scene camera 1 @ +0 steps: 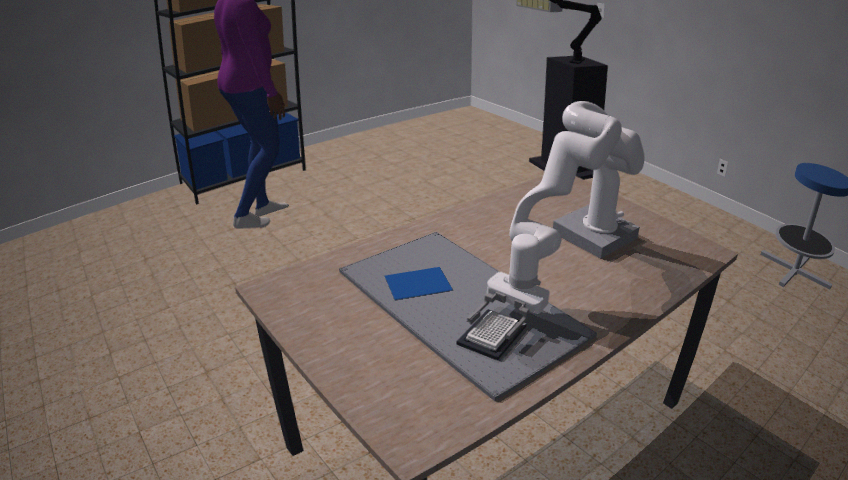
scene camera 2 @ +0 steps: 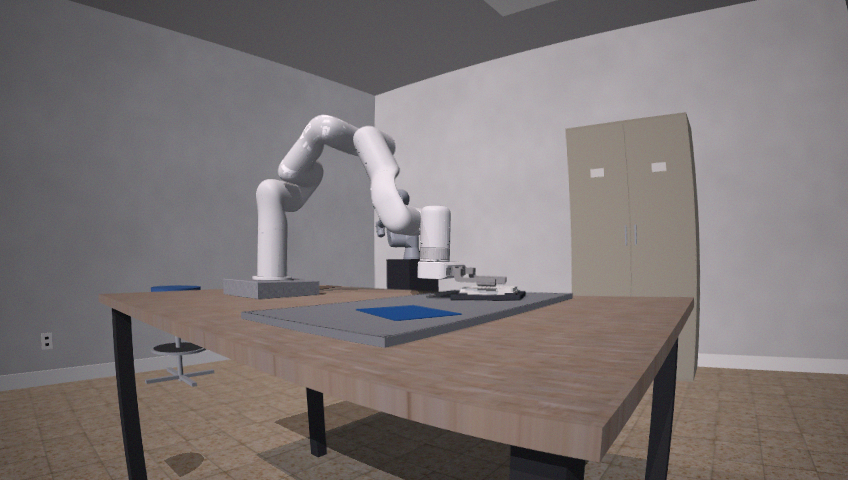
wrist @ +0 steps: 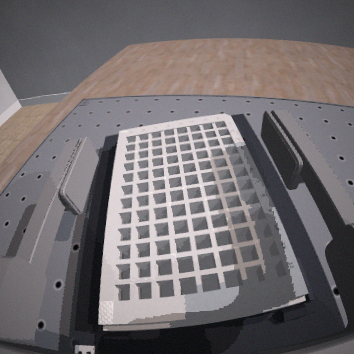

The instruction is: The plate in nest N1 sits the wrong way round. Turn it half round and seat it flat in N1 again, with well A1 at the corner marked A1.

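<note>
The white many-welled plate [scene camera 1: 493, 330] [scene camera 2: 487, 290] [wrist: 185, 200] lies in the black nest [scene camera 1: 477, 349] [scene camera 2: 518, 295] [wrist: 250, 134] and looks level. In the wrist view, small numerals run down its right edge and faint marks run along its far edge. A white label [wrist: 84, 349], partly cut off, shows at the near left of the nest. My gripper [scene camera 1: 489, 327] [scene camera 2: 492, 279] [wrist: 181, 162] is open, with one finger off each long side of the plate and visible gaps to it. In scene camera 2 its fingers are low, slightly above the plate's top. Shadow covers the plate's near right part.
The nest stands on a grey perforated board [scene camera 1: 428, 333] [scene camera 2: 333, 330] [wrist: 200, 106] on the wooden table [scene camera 1: 357, 380] [scene camera 2: 505, 362]. A flat blue rectangle [scene camera 1: 418, 283] [scene camera 2: 409, 312] lies on the board. A person [scene camera 1: 245, 71] stands beyond the table, by the shelf unit [scene camera 1: 300, 118].
</note>
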